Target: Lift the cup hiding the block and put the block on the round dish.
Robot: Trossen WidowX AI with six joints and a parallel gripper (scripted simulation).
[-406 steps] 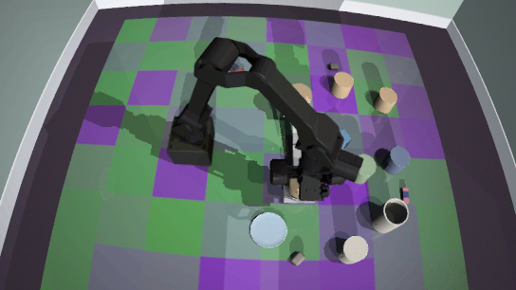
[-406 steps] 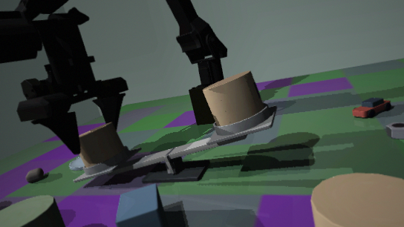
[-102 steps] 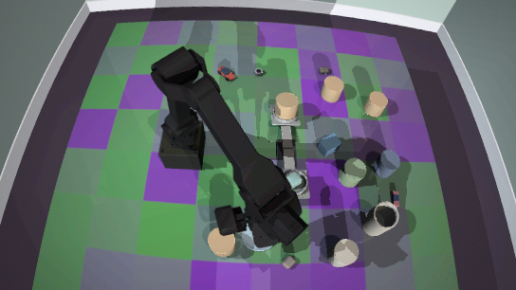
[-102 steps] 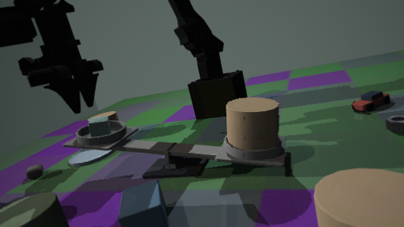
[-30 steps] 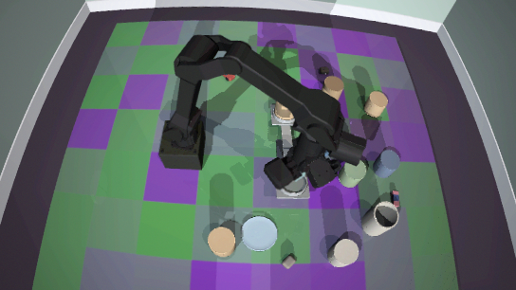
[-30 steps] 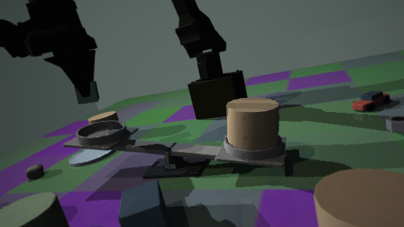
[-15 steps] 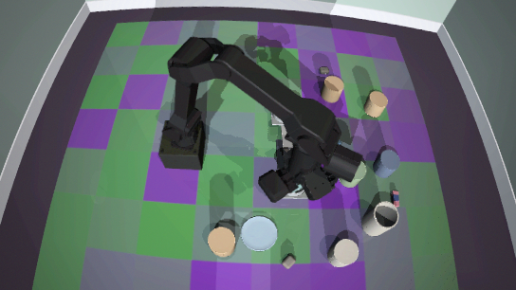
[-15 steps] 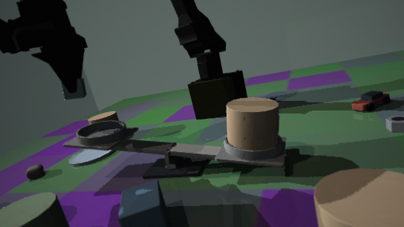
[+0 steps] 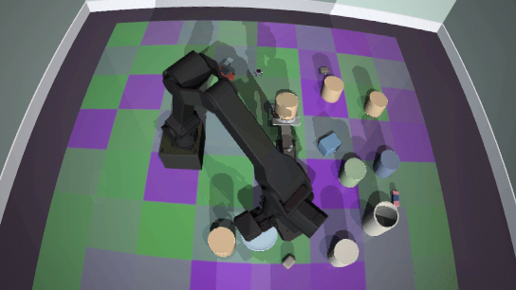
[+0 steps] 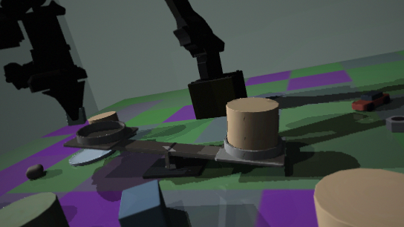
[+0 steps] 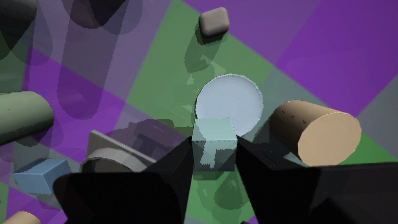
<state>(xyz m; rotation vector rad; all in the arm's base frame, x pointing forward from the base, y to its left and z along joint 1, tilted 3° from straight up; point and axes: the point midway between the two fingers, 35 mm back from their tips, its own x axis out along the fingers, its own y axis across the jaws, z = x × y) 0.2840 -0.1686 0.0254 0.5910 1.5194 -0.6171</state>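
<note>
Right now the pale blue round dish is 20 mm behind my gripper tip, 20 mm to the right of it and 90 mm below it. From my gripper tip the other things lie so: grey-green block right at my gripper tip; cream cylinder 200 mm ahead, 50 mm to the right, 60 mm below; balance 10 mm ahead, 240 mm to the left, 60 mm below.
</note>
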